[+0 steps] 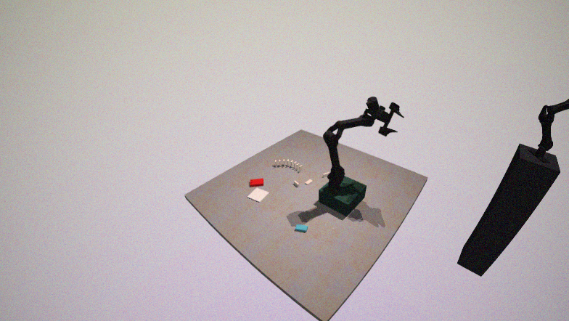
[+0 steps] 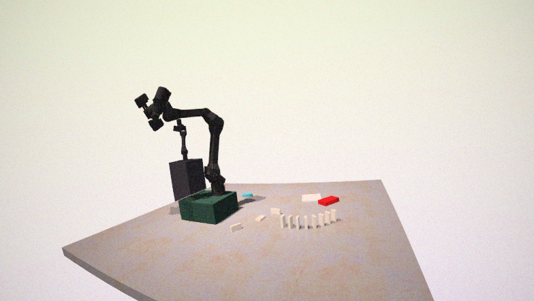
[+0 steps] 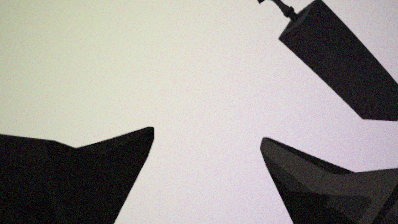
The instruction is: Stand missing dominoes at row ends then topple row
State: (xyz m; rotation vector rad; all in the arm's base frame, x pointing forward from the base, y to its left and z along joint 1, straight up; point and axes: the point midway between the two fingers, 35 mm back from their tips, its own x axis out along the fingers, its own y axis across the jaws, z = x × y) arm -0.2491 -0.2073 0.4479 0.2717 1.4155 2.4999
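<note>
The flat white tile lies 69 cm ahead of my gripper tip, 55 cm below it and 49 cm to the left of it. Round my gripper tip: cyan block (54 cm below, 50 cm to the left, 27 cm ahead); red block (80 cm ahead, 54 cm below, 41 cm to the left).
</note>
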